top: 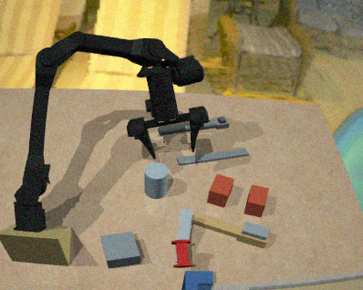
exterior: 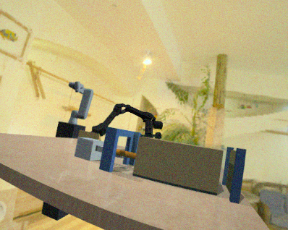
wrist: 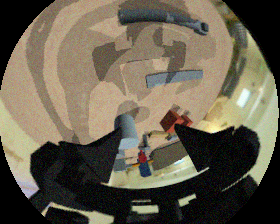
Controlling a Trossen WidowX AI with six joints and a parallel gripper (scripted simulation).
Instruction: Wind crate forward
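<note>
Now: gripper tip 23 cm to the left of the winch handle, 4 cm above it and 1 cm short of it. The rest, counted from my gripper tip: grey cube 24 cm to the right, 13 cm behind, 6 cm below; flat grey strip 12 cm ahead, 7 cm to the left, 7 cm below; red spool-shaped piece 27 cm to the right, 3 cm below.
</note>
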